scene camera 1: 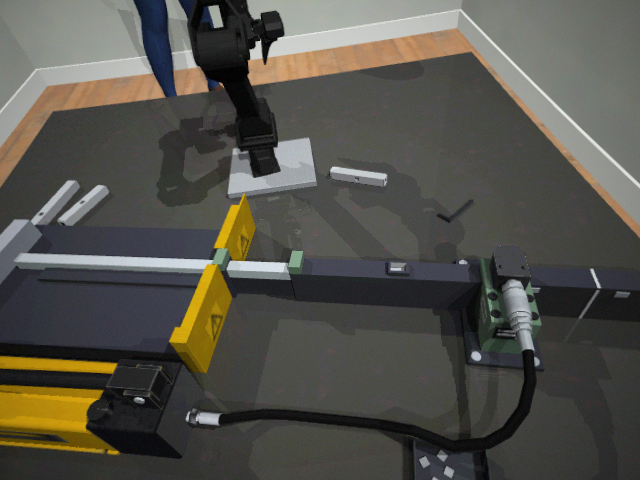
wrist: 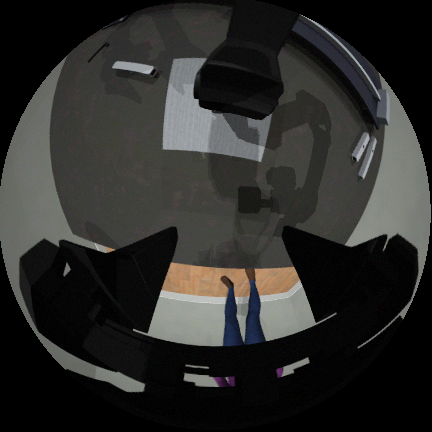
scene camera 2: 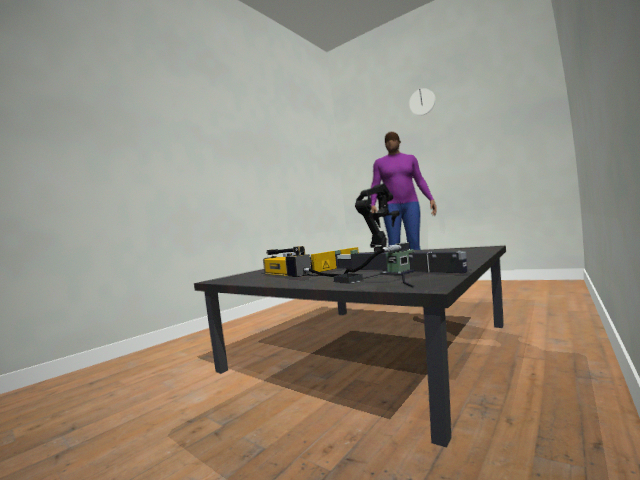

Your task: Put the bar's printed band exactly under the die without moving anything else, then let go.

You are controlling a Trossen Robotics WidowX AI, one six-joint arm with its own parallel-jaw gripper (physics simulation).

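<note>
My gripper is open and empty, high above the table and away from the bars. A short pale bar with a small dark mark lies on the table, right of the arm's base plate in scene camera 1. Two similar bars lie at the left. A long pale bar runs along the dark bed, through the gap between yellow guards, to a green block. A green housing with a black head stands over the dark rail. I cannot tell the printed band or die.
The arm stands on a grey plate. Yellow guards rise beside the long bar. A black cable curves along the front. A dark tray holds small pale pieces. An L-shaped key lies beyond the rail.
</note>
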